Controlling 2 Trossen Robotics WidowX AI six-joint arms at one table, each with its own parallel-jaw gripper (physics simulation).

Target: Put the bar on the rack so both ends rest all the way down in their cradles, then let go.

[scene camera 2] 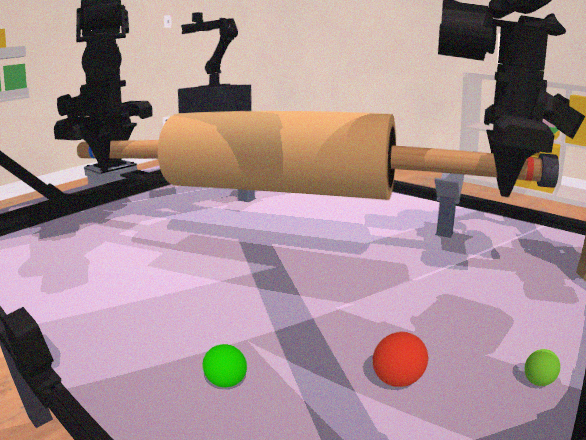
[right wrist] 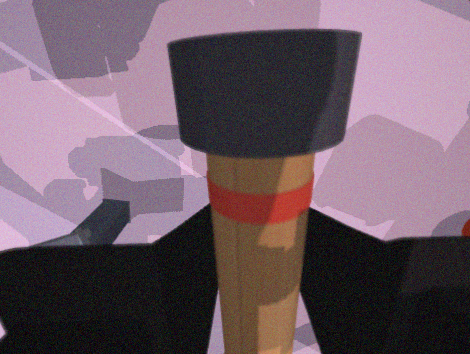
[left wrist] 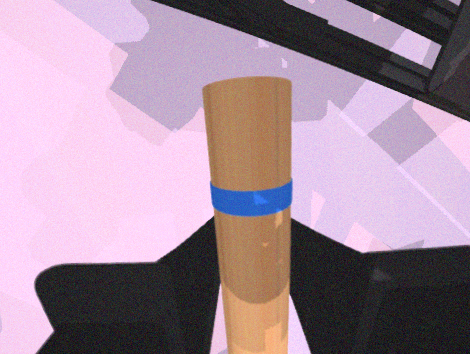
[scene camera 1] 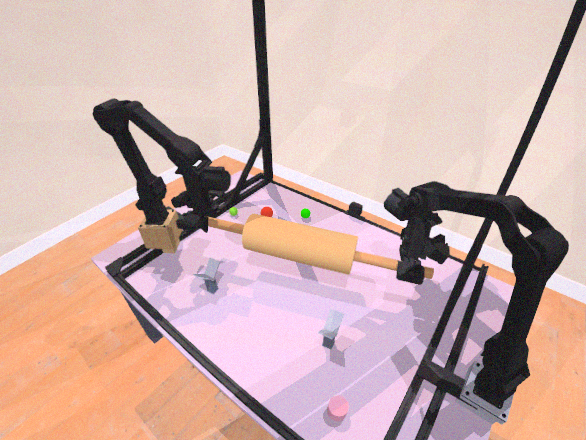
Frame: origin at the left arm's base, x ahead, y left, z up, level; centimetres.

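Where they show: left gripper, between the fingertips: point(scene camera 2: 110, 169) point(left wrist: 247, 218); right gripper, between the fingertips: point(scene camera 2: 503, 193) point(right wrist: 251, 205) point(scene camera 1: 208, 229); left arm's base, origin of its link: point(scene camera 2: 109, 164) point(scene camera 1: 490, 389); right arm's base, origin of its link: point(scene camera 1: 157, 218).
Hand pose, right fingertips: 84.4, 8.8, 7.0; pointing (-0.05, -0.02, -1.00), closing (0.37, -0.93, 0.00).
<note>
Each offset is from my right fingertips to the top centre of the thing, as dx, dy, dz. "spot": to the spot under its first point.
The bar point(scene camera 1: 300, 245) point(scene camera 2: 275, 152) has a thick tan roller, thin wooden handles and a dark cap beyond a red band. It hangs in the air, roughly level. My left gripper point(scene camera 1: 411, 270) point(scene camera 2: 103, 152) point(left wrist: 247, 218) is shut on the handle beside the blue band. My right gripper point(scene camera 1: 199, 223) point(scene camera 2: 507, 170) point(right wrist: 251, 205) is shut on the handle beside the red band. The rack's one cradle {-11.3, +9.8, -1.4} point(scene camera 1: 212, 272) point(scene camera 2: 446, 210) point(right wrist: 114, 220) and its other cradle {spot: -47.7, +1.3, -4.3} point(scene camera 1: 331, 327) point(scene camera 2: 246, 195) stand apart from the bar; the roller hides the second one's top in scene camera 2.
A green ball {-11.0, -35.4, -7.4} point(scene camera 1: 305, 213) point(scene camera 2: 225, 365), a red ball {+0.1, -25.8, -6.4} point(scene camera 1: 267, 212) point(scene camera 2: 400, 359) and a smaller green ball {+11.4, -18.9, -7.8} point(scene camera 1: 233, 211) point(scene camera 2: 542, 367) lie on the table. A pink disc {-58.9, +14.2, -7.5} point(scene camera 1: 338, 408) lies at the bottom of scene camera 1. Black frame bars point(scene camera 1: 200, 355) edge the table.
</note>
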